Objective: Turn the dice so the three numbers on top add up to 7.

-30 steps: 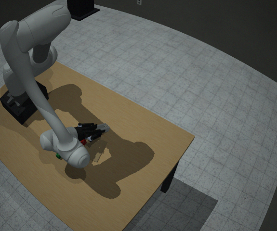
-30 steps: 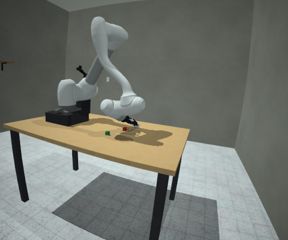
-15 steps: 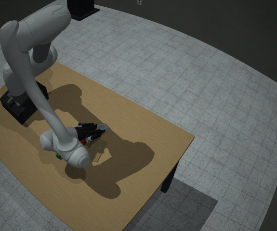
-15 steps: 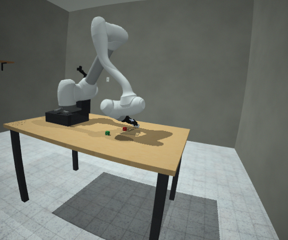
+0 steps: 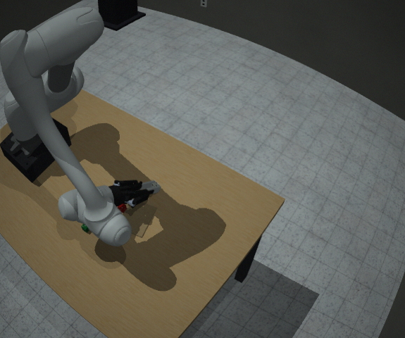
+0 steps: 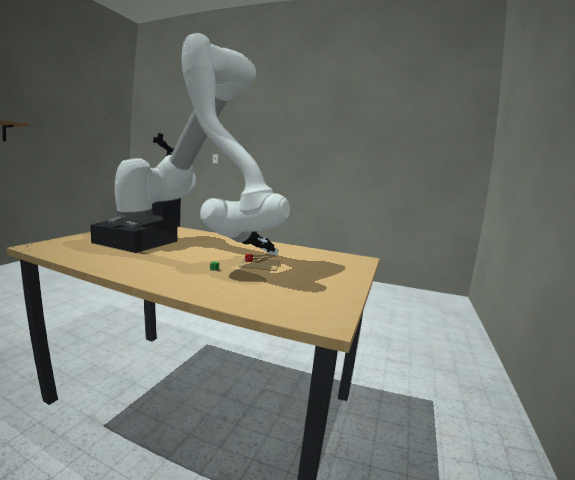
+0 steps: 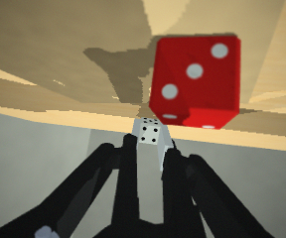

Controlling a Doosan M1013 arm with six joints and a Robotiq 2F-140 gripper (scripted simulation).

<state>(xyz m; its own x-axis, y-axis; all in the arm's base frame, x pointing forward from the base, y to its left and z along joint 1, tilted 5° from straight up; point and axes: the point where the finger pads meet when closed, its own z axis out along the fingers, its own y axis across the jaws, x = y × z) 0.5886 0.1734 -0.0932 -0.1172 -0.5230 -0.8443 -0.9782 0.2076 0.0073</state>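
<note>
My gripper is now 20 mm to the right of the white die and 10 mm above it. The rest, counted from my hand: red die (130 mm to the right, 30 mm behind, 10 mm below); then tan mat (130 mm to the right, 30 mm below, 20 mm ahead); then green die (290 mm to the right, 80 mm behind, 20 mm below).
</note>
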